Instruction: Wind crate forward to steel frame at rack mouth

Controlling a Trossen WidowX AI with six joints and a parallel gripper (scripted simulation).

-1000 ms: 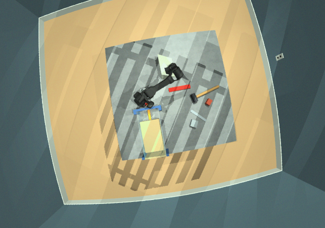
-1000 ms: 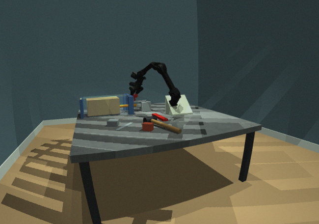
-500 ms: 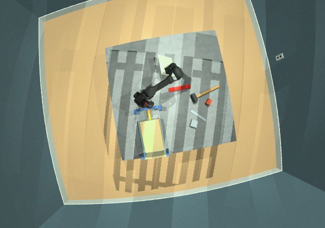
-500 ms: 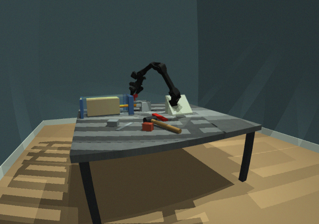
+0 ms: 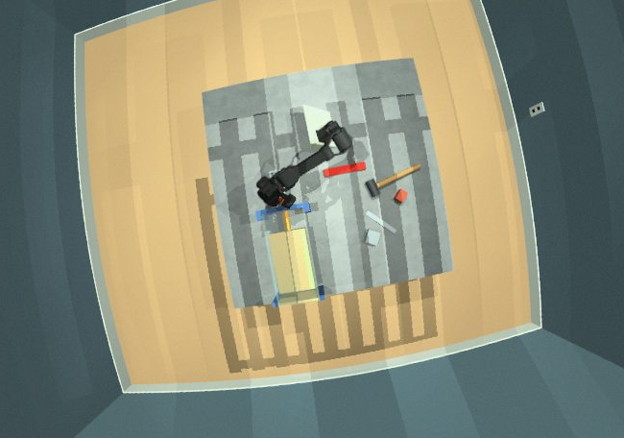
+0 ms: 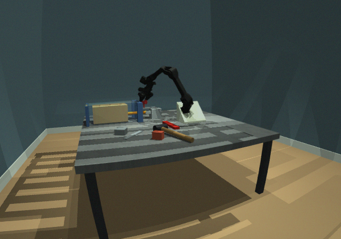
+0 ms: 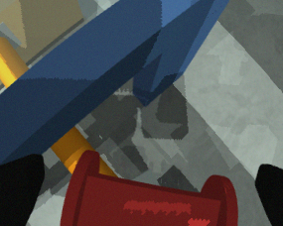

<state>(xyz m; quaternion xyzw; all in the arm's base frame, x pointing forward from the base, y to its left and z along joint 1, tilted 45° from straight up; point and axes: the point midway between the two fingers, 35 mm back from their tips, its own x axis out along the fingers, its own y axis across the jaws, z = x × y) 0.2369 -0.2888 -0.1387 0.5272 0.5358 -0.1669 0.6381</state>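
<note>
My gripper tip is now 10 mm to the right of the red spool-shaped handle grip, 10 mm past it and 10 mm above it. Also, from my gripper tip: clear-panelled cubby 290 mm ahead, 30 mm below; then winch handle 50 mm behind, 40 mm below, 30 mm to the left; then grey winch 120 mm behind, 110 mm below, 40 mm to the left.
</note>
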